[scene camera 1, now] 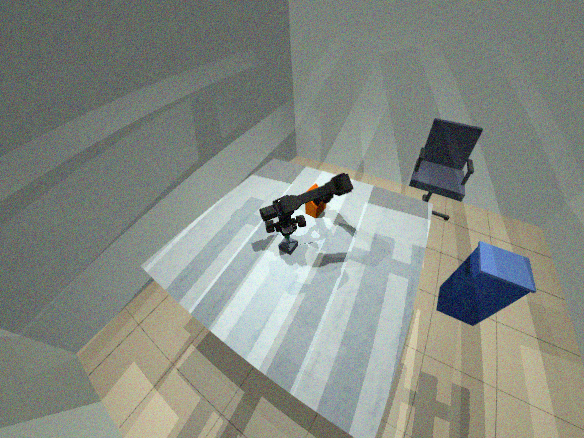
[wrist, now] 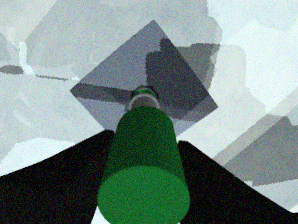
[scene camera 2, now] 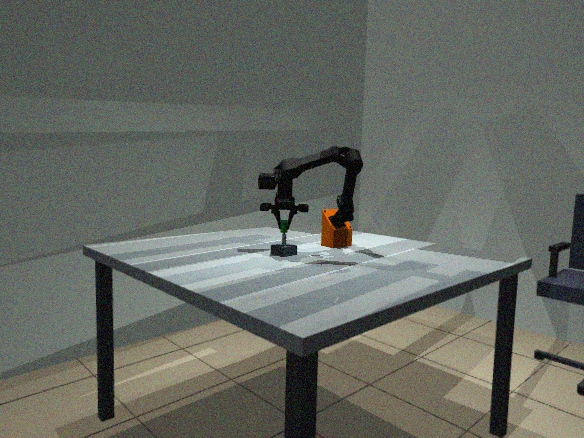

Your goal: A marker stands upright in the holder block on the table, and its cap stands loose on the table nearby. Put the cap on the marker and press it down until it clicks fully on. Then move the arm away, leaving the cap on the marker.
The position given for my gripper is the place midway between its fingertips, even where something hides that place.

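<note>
There's a green cap here, and it's being carried by my gripper (scene camera 2: 284, 229). The wrist view gives you my gripper (wrist: 145, 145) as well.
</note>
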